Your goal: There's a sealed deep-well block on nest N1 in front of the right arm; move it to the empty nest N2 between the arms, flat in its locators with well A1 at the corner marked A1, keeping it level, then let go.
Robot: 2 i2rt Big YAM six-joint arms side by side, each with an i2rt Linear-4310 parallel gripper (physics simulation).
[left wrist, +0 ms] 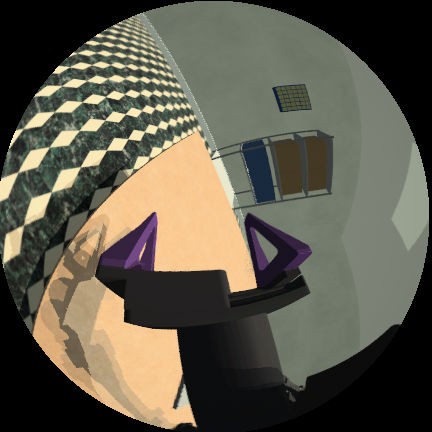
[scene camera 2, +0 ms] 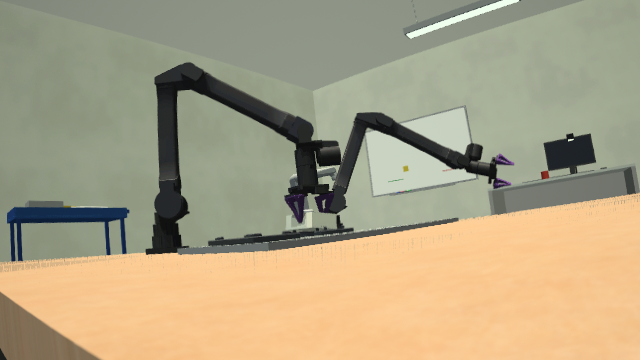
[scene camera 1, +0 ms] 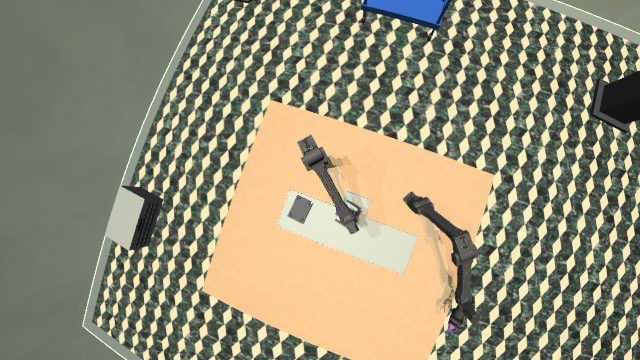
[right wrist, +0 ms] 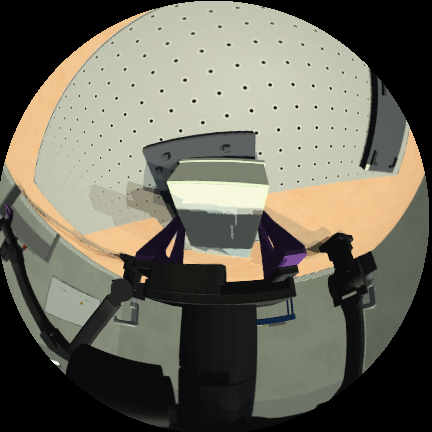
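Where they show: left gripper, fingertip midpoint: point(left wrist: 202, 216) point(scene camera 2: 512, 174) point(scene camera 1: 450, 326); right gripper, fingertip midpoint: point(right wrist: 219, 211); left arm's base at its link origin: point(scene camera 1: 412, 201); right arm's base at its link origin: point(scene camera 2: 167, 252) point(right wrist: 335, 241).
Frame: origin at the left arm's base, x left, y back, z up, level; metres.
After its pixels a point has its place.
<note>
The pale sealed deep-well block point(right wrist: 220, 196) {x -0.233, y -0.425, z 0.073 m} is between the purple fingers of my right gripper point(right wrist: 219, 211) {x -0.240, y -0.386, z 0.053 m} point(scene camera 2: 310, 206), which is shut on it. The block hangs over the dark nest N2 point(right wrist: 200, 142) {x -0.207, y -0.451, z 0.025 m} and hides much of it. In the right wrist view it lies a little right of the nest's outline; whether it is exactly level cannot be told. The A1 marks cannot be made out. The dark nest N1 point(right wrist: 389, 127) point(scene camera 1: 300, 209) {x -0.465, y -0.597, z 0.025 m} stands empty. My left gripper point(scene camera 1: 453, 328) {x 0.692, y -0.366, z 0.159 m} point(scene camera 2: 501, 171) {x 0.692, y -0.366, z 0.159 m} point(left wrist: 202, 216) {x 0.692, y -0.366, z 0.159 m} is open and empty, raised away from the nests.
The pale perforated board point(scene camera 1: 382, 242) {x 0.062, y -0.333, z 0.013 m} point(right wrist: 240, 75) {x -0.231, y -0.527, z 0.013 m} lies under the nests on the wooden table point(scene camera 1: 310, 300) {x 0.052, y -0.971, z 0.000 m} point(scene camera 2: 350, 300) {x -0.603, y -1.280, z 0.000 m}. A blue cart point(scene camera 2: 67, 215) point(scene camera 1: 405, 11) stands beyond the table. In scene camera 1 my right arm covers the area around N2.
</note>
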